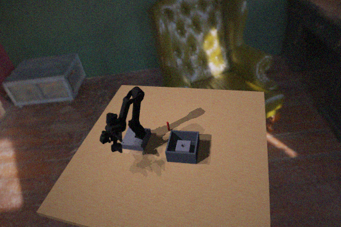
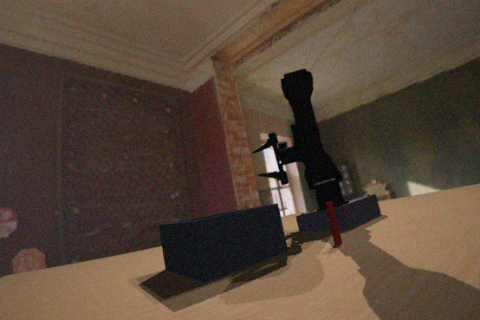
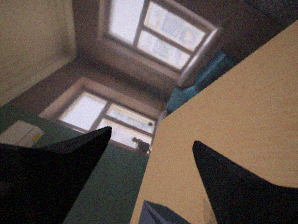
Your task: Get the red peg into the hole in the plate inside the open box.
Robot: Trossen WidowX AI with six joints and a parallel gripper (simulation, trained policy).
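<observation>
Now: gripper tip 70 mm short of the red peg, 410 mm to the right of it and 200 mm above it. The rest, counted from my gripper tip: blue-grey box (250 mm ahead, 270 mm to the left, 220 mm below); then plate (250 mm ahead, 270 mm to the left, 200 mm below).
</observation>
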